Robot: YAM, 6 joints.
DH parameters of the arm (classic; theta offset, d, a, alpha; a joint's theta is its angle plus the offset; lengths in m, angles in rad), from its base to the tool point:
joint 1: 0 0.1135 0.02 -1.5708
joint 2: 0 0 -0.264 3.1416
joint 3: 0.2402 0 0.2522 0
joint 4: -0.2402 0 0.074 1.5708
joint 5: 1.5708 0 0 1.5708
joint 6: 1.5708 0.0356 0 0
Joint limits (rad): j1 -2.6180..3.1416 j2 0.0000..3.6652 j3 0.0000..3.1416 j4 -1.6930..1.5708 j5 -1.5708..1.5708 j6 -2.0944..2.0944
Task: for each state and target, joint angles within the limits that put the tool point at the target. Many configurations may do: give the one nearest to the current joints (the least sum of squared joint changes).
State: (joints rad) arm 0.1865 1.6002 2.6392 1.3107 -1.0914 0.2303
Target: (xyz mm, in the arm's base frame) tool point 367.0 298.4 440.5
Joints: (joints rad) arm 0.6138 2.2784 2.2131 1.2670 -1.1524 0.2303
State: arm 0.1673 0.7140 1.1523 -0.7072 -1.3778 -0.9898
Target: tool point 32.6 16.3 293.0
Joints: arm -0.3490 0.2124 0.7455 -1.0973 -0.8382 -0.9898
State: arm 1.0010 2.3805 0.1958 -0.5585 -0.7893 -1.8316
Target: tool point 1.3 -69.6 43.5
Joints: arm 1.7595 3.2449 0.1029 -0.1595 -0.3373 -1.8316
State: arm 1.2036 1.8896 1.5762 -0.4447 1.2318 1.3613
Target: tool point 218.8 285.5 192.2
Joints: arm 1.0109 1.8550 1.2286 -0.5793 1.2469 1.3613
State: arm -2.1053 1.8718 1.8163 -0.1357 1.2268 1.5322
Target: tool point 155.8 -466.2 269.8
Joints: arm -1.1815 2.1357 1.7882 -0.1212 1.1716 1.5322
